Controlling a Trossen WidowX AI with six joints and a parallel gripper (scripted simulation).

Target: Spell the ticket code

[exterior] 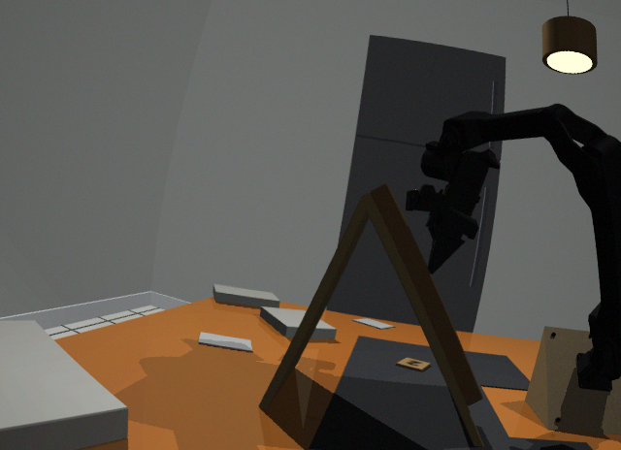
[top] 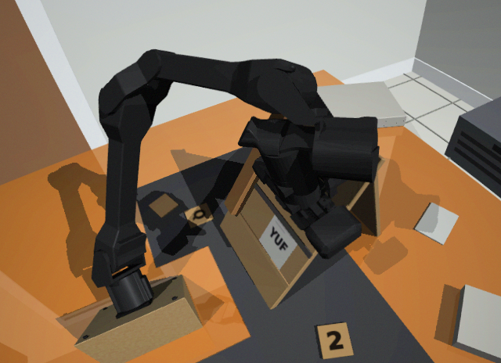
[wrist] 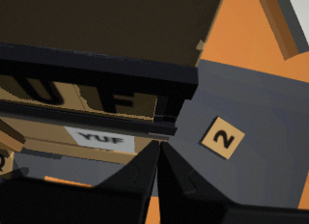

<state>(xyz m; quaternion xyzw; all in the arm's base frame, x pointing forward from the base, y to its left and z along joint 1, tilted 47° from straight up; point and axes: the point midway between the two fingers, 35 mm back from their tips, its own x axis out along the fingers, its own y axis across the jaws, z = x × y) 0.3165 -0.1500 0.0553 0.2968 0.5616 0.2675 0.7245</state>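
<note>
Right now the f tile is 20 mm ahead of my gripper tip, 30 mm to the left of it and 20 mm below it. From my gripper tip the other things lie so: letter tile (220 mm behind, 350 mm to the left, 190 mm below); then grey mat (120 mm behind, 60 mm to the left, 200 mm below); then white ticket (30 mm behind, 60 mm to the left, 100 mm below).
</note>
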